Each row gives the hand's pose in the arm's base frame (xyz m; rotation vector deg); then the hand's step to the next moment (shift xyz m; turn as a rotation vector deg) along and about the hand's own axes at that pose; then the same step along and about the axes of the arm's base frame.
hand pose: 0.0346 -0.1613 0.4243 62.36 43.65 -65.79
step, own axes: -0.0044 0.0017 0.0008 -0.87 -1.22 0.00
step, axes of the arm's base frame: 0.0004 0.0007 0.0047 -1.41 0.23 0.46
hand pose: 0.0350 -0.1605 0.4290 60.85 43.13 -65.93
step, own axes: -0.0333 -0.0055 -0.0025 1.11 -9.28 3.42
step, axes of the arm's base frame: -0.0142 0.0135 0.0276 -8.78 -4.08 -2.31
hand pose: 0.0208 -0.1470 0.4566 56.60 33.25 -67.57
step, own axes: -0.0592 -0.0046 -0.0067 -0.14 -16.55 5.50
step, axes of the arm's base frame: -0.0222 0.0344 0.0435 -16.26 -5.72 -2.67
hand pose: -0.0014 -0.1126 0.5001 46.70 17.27 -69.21
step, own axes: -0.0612 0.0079 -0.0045 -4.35 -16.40 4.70
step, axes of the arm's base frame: -0.0138 0.0474 0.0373 -17.46 -2.17 -0.60
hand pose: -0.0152 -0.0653 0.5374 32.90 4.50 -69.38
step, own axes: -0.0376 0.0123 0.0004 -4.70 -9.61 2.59
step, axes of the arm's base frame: -0.0029 0.0349 0.0183 -10.98 0.65 0.28
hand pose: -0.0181 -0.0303 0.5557 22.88 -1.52 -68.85
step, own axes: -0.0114 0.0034 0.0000 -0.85 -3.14 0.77
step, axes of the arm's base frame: -0.0011 0.0114 0.0032 -3.32 -0.39 -0.11
